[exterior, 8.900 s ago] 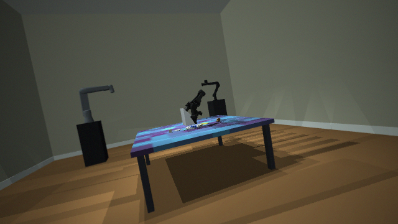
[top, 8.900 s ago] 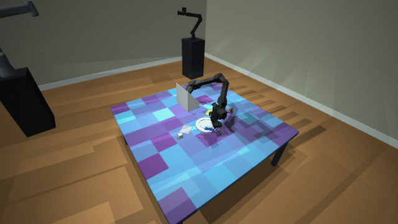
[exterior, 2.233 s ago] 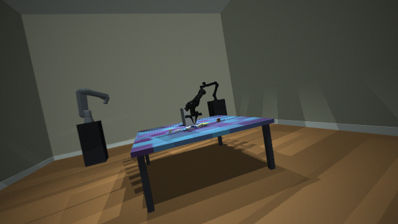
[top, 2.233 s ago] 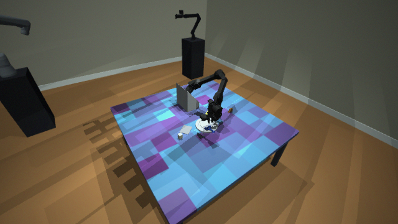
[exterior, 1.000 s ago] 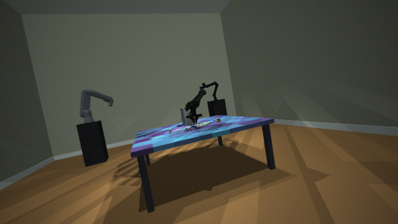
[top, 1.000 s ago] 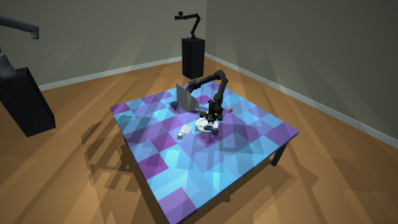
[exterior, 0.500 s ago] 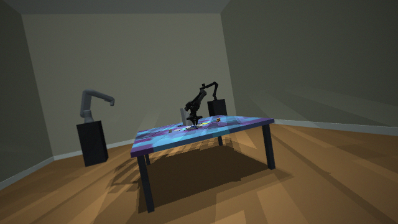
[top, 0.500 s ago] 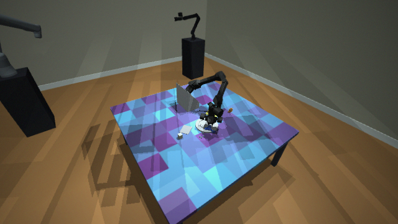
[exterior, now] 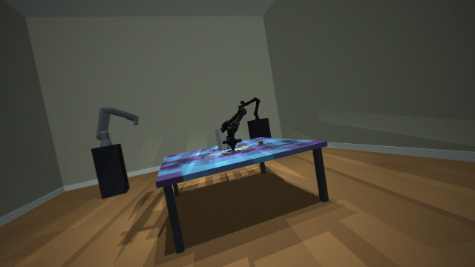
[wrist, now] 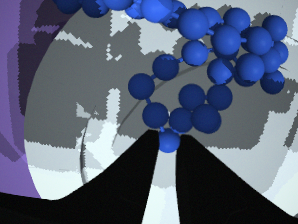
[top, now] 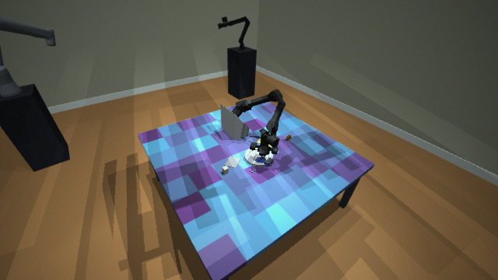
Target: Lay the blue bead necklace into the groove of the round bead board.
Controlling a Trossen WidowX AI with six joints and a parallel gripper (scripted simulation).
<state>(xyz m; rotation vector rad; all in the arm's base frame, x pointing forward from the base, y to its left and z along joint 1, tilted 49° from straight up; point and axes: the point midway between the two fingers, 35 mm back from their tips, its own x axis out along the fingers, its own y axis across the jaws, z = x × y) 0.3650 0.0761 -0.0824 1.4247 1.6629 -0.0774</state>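
Now: gripper tip 40 mm past the round white bead board and 10 mm above it. Also, from my gripper tip: cream cube 280 mm to the right, 50 mm behind; then yellow patch 160 mm to the left, 140 mm behind, 10 mm below; then flat grey square 190 mm to the right, 100 mm behind, 10 mm below.
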